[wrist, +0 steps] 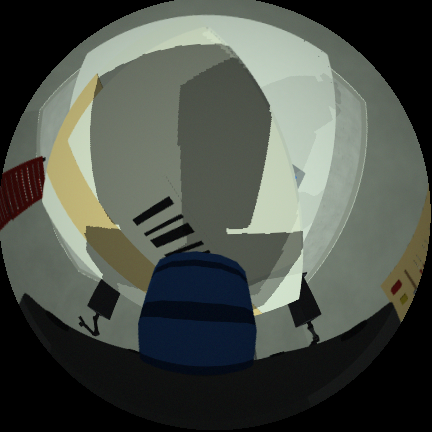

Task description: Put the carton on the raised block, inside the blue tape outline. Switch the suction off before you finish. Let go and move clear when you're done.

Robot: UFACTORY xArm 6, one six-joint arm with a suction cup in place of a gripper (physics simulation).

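Places are measured from the arm's base along level axes (x left, y down, z back), in centimetres.
Pixels of known places: hand at its tool point: (203, 259).
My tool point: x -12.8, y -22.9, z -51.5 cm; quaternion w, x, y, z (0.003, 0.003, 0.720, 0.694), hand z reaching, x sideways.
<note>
Behind a point stands the place of what it marks.
The carton (135, 140) fills the middle of the wrist view, pale with a tan tape strip along its left side and black bars printed near the cup. My blue suction cup (200, 256) is against the carton's top face and holds it; the contact itself is hidden under the cup. A small grey corner of the raised block (299, 171) @(x -27.8, y -8.1, z -54.2 cm) shows past the carton's right edge, with a tiny speck of the blue tape outline (296, 177) @(x -27.4, y -8.0, z -53.1 cm). The rest of the block and outline is hidden behind the carton, so I cannot tell the height between them.
The pale table top (295, 55) @(x -36.4, y 3.9, z -91.7 cm) extends behind the carton. A dark red slatted object (22, 185) is at the far left, a tan panel with coloured marks (412, 270) at the far right. Two black boxes (103, 299) (304, 306) on thin stands show low in view.
</note>
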